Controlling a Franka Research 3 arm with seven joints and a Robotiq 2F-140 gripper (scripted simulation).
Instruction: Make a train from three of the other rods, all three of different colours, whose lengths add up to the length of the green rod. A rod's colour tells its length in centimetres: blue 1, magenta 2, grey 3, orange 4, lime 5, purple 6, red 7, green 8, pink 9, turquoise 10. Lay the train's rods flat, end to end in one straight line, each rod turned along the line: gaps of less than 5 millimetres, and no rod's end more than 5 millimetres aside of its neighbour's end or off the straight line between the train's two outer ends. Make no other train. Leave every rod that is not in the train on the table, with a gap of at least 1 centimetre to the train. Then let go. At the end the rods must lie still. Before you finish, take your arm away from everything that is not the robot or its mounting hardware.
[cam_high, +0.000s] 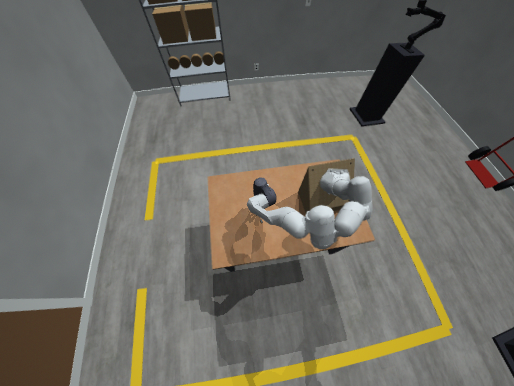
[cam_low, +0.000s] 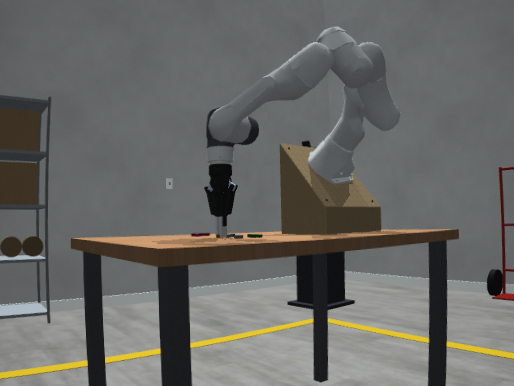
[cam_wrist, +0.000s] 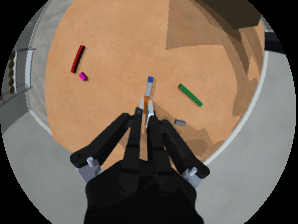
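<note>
Now: the orange rod 3 cm below my hand. Also, from my hand: green rod: 9 cm to the left, 7 cm behind, 3 cm below; magenta rod: 17 cm to the right, 3 cm below, 1 cm behind; small blue rod: 6 cm behind, 3 cm below, 1 cm to the right.
</note>
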